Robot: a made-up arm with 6 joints. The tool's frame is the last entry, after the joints.
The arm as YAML. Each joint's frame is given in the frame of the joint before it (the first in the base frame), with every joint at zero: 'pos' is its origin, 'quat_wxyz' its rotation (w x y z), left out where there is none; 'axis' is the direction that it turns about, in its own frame. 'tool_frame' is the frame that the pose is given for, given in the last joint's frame.
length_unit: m
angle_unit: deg
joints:
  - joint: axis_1
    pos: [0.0, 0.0, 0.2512]
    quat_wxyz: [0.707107, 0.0, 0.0, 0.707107]
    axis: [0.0, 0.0, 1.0]
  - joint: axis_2
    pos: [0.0, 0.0, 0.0]
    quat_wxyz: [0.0, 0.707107, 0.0, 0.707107]
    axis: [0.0, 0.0, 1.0]
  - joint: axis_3
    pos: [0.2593, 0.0, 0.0]
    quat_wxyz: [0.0, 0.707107, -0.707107, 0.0]
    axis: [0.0, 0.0, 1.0]
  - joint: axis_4
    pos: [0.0, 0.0, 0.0]
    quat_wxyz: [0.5, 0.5, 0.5, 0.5]
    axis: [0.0, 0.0, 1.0]
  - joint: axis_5
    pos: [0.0, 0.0, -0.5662]
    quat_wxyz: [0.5, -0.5, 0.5, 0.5]
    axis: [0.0, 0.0, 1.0]
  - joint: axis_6
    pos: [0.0, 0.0, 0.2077]
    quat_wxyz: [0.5, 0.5, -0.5, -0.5]
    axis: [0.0, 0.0, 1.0]
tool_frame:
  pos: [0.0, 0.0, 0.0]
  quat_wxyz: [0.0, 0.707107, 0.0, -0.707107]
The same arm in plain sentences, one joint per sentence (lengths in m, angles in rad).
The arm has six revolute joints in a row. What follows holds with every joint at zero, and every direction is one of the base frame's.
The first joint is mounted 0.2512 m along +z from the base frame's origin and turns about +z.
The second joint is mounted at the same point as the first joint and turns about +y.
The third joint is mounted 0.2593 m along +z from the second joint and turns about -y.
The fourth joint is mounted at the same point as the third joint and turns about -x.
The fifth joint is mounted 0.5662 m along +x from the fourth joint and turns about -y.
The sixth joint is mounted 0.2077 m along -y from the fifth joint and turns about -x.
The tool frame, which is the frame that the pose is given for, is mounted at the same point as the sixth joint; its axes are parallel to the base frame's.

